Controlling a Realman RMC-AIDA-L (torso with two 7-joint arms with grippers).
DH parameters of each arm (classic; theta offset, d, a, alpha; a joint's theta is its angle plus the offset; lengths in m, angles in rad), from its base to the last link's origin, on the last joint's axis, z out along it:
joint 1: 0 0.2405 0 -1.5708
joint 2: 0 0 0 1.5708
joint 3: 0 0.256 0 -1.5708
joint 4: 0 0 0 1.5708
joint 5: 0 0.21 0 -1.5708
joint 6: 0 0 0 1.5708
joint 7: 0 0.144 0 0
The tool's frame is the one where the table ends.
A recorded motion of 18 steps. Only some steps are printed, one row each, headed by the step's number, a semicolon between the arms.
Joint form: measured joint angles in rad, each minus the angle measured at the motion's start. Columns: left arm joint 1, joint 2, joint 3, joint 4, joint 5, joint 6, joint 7; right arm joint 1, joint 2, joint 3, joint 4, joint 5, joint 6, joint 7.
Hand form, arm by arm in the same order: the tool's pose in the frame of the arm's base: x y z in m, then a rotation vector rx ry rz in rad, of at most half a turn. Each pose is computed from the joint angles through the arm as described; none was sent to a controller.
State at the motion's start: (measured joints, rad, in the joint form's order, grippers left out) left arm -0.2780 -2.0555 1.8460 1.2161 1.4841 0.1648 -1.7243; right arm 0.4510 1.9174 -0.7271 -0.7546 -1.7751 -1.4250 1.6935
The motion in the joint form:
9: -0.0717 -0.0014 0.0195 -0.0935 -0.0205 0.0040 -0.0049; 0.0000 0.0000 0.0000 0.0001 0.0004 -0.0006 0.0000
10: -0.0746 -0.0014 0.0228 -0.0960 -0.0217 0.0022 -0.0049; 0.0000 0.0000 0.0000 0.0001 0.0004 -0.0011 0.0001
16: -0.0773 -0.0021 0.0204 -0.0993 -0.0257 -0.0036 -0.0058; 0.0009 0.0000 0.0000 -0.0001 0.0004 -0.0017 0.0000
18: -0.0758 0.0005 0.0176 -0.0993 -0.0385 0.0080 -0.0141; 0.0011 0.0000 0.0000 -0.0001 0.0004 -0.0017 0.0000
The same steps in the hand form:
9: -0.1848 0.3842 -0.0514 -2.1335 -0.5627 -0.4582; 0.2936 0.3593 0.0988 -2.3554 0.8908 0.7384
10: -0.1842 0.3842 -0.0523 -2.1359 -0.5615 -0.4571; 0.2936 0.3592 0.0988 -2.3559 0.8908 0.7387
16: -0.1846 0.3854 -0.0516 -2.1280 -0.5676 -0.4587; 0.2932 0.3594 0.0988 -2.3570 0.8894 0.7392
18: -0.1852 0.3850 -0.0512 -2.1310 -0.5897 -0.4724; 0.2931 0.3595 0.0988 -2.3571 0.8892 0.7393

